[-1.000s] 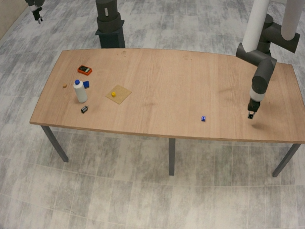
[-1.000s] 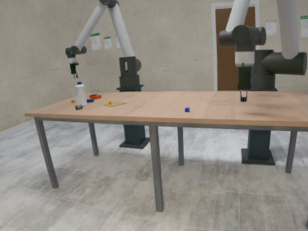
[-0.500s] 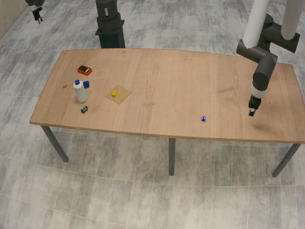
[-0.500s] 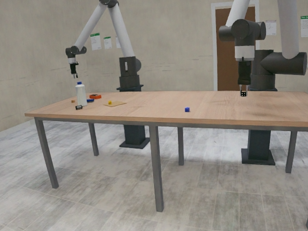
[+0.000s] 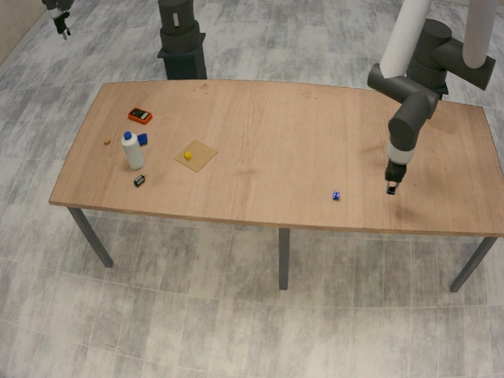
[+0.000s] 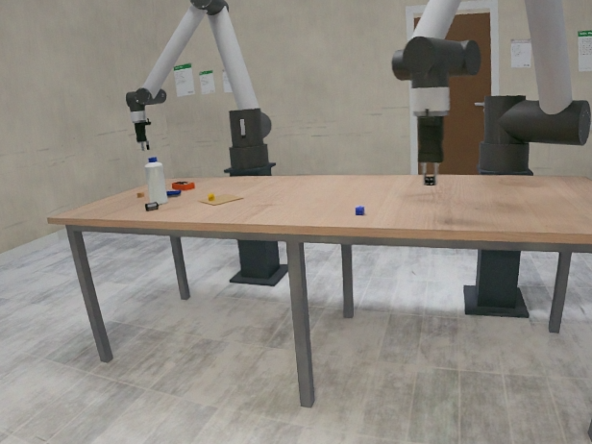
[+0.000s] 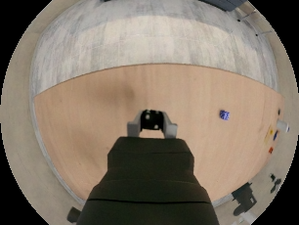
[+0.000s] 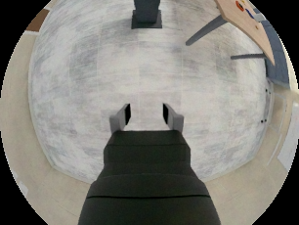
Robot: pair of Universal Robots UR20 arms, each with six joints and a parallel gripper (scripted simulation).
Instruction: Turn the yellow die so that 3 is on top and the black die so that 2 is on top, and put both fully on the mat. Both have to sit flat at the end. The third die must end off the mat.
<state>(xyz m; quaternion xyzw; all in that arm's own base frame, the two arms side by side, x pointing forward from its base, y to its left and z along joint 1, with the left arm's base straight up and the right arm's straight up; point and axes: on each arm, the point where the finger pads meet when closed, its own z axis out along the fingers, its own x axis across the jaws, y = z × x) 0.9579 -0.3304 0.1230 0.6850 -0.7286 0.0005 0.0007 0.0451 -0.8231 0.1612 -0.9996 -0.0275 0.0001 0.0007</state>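
Observation:
Right now the tan mat is 85 cm to the right of my left hand, 12 cm below it and 12 cm behind it. Also, from my left hand: black die: 1 cm below; then yellow die: 88 cm to the right, 11 cm below, 10 cm behind; then blue die: 22 cm to the right, 11 cm below, 1 cm behind.

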